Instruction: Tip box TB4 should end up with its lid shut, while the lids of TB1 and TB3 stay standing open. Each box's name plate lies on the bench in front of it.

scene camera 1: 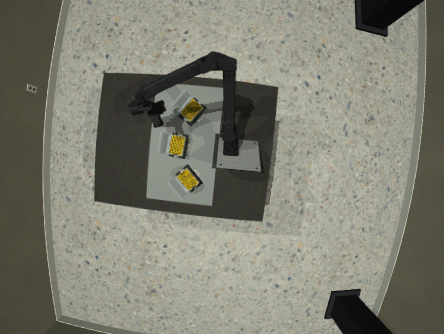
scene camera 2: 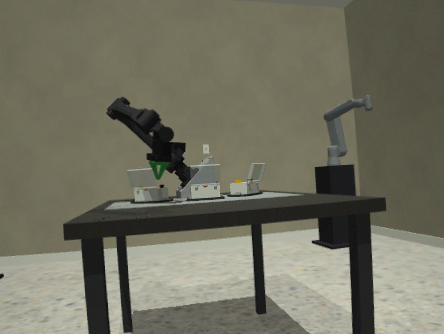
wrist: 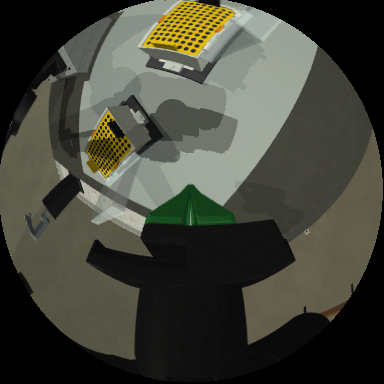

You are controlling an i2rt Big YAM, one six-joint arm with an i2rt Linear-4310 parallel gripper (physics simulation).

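Note:
Three white boxes with yellow perforated tops stand on the light mat: an upper one, a middle one and a lower one. Their translucent lids stand open on the side away from the arm's base. No name plate can be read, so I cannot tell which box is TB4. My gripper is shut and empty, its green fingertips together. It hangs in the air near the upper box, apart from the box as seen from the wrist; its fingertips are hidden in scene camera 1.
The light mat lies on the dark bench. The arm's grey base plate is at the bench's right side in scene camera 1. A grey arm stands on a dark pedestal beyond the bench.

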